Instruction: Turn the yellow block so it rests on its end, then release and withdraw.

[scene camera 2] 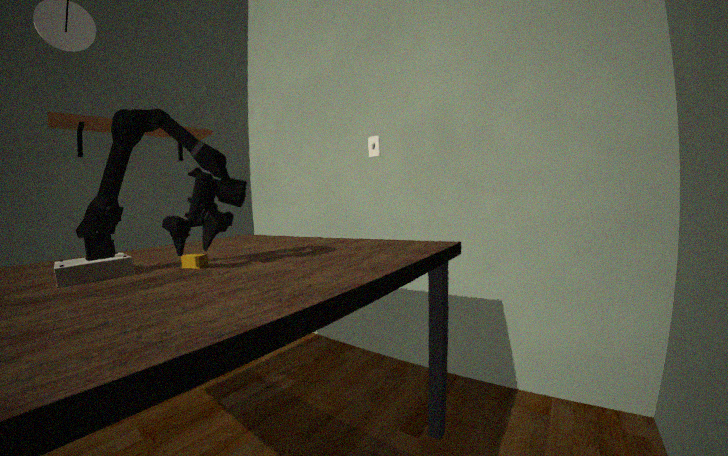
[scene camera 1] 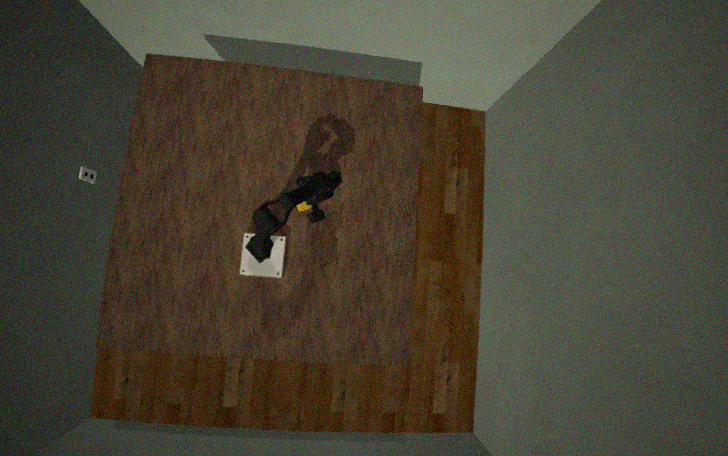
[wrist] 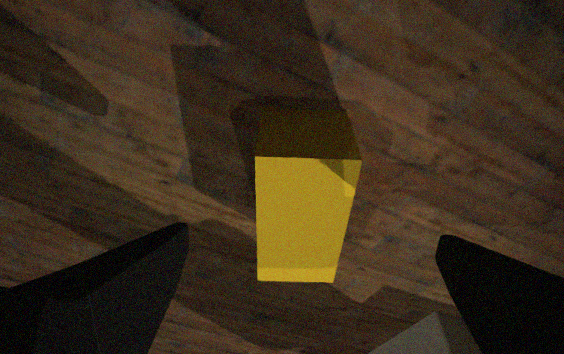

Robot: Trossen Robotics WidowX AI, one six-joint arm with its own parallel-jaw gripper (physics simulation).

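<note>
The yellow block (scene camera 1: 304, 206) (scene camera 2: 193, 261) (wrist: 302, 215) lies flat on its long side on the brown wooden table (scene camera 1: 188, 161) (scene camera 2: 257, 295). In the wrist view its long top face is lit and the end face turned toward the top of the view is in shade. My gripper (scene camera 2: 192, 252) (wrist: 314, 241) is open and empty, pointing down with its fingertips close above the block. In the wrist view the fingers stand apart to the left and right of the block, nearer its lower end. In scene camera 1 the arm partly hides the fingers.
The arm's white base plate (scene camera 1: 276, 263) (scene camera 2: 96, 272) is bolted to the table, and its corner shows in the wrist view (wrist: 417, 340). A wall shelf (scene camera 2: 61, 121) hangs behind the arm. The arm's shadow falls across the table.
</note>
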